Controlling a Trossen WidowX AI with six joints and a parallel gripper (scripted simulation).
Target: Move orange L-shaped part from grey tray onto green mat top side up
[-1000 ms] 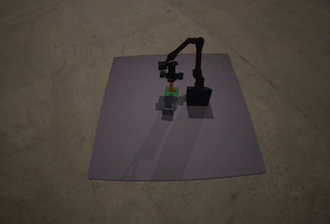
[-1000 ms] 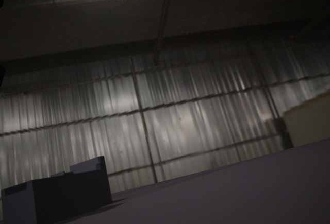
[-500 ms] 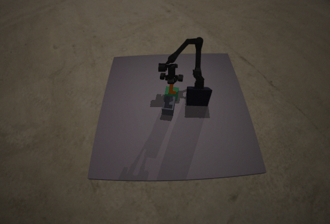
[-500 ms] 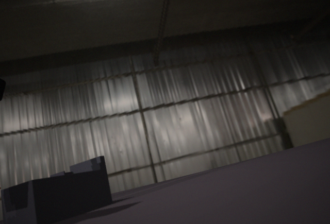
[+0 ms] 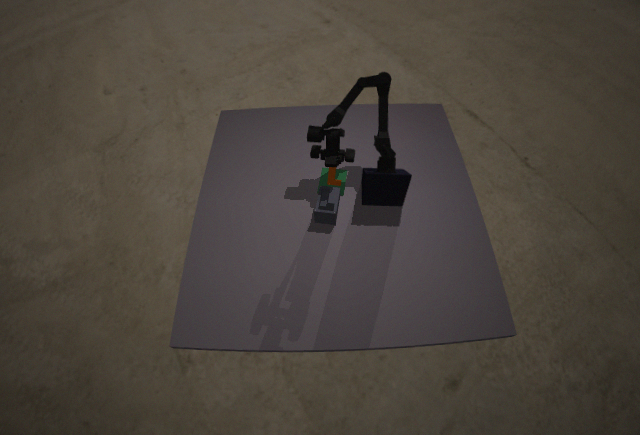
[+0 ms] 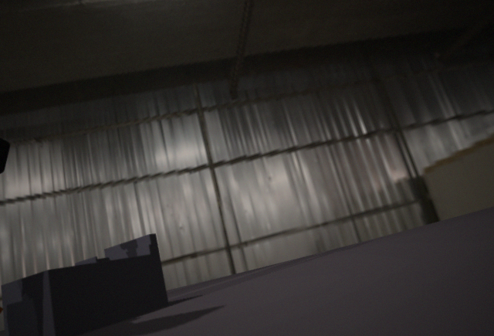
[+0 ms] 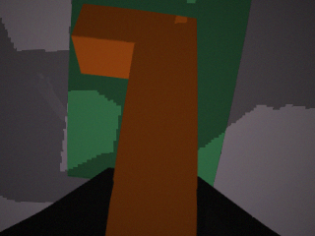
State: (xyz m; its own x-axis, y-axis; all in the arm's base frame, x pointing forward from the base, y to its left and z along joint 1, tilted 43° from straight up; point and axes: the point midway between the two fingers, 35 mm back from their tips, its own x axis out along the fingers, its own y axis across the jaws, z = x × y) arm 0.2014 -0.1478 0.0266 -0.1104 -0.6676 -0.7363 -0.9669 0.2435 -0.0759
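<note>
The orange L-shaped part lies 4 cm to the left of my gripper tip, 3 cm below it and 1 cm behind it. Also, from my gripper tip: green mat: 10 cm below, 2 cm to the left.
</note>
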